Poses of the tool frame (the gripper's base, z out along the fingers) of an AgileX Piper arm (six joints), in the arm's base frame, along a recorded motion.
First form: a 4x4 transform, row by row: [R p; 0 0 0 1], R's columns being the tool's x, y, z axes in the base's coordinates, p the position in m. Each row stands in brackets.
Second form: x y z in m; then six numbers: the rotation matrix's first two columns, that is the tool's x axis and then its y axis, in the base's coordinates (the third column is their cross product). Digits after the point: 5 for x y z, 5 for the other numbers.
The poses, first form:
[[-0.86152 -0.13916 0.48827 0.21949], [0.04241 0.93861 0.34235 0.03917], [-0.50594 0.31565 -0.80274 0.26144], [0 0 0 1]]
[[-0.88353 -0.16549 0.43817 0.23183], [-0.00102 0.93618 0.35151 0.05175], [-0.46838 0.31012 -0.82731 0.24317], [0 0 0 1]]
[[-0.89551 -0.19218 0.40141 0.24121], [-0.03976 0.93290 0.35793 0.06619], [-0.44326 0.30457 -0.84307 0.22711], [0 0 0 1]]
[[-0.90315 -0.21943 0.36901 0.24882], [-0.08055 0.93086 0.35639 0.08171], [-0.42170 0.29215 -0.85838 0.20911], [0 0 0 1]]
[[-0.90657 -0.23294 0.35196 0.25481], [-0.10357 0.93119 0.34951 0.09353], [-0.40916 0.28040 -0.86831 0.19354], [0 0 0 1]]
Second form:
0.21949 0.03917 0.26144 -0.86152 0.04241 -0.50594 -0.13916 0.93861 0.31565
0.23183 0.05175 0.24317 -0.88353 -0.00102 -0.46838 -0.16549 0.93618 0.31012
0.24121 0.06619 0.22711 -0.89551 -0.03976 -0.44326 -0.19218 0.93290 0.30457
0.24882 0.08171 0.20911 -0.90315 -0.08055 -0.42170 -0.21943 0.93086 0.29215
0.25481 0.09353 0.19354 -0.90657 -0.10357 -0.40916 -0.23294 0.93119 0.28040

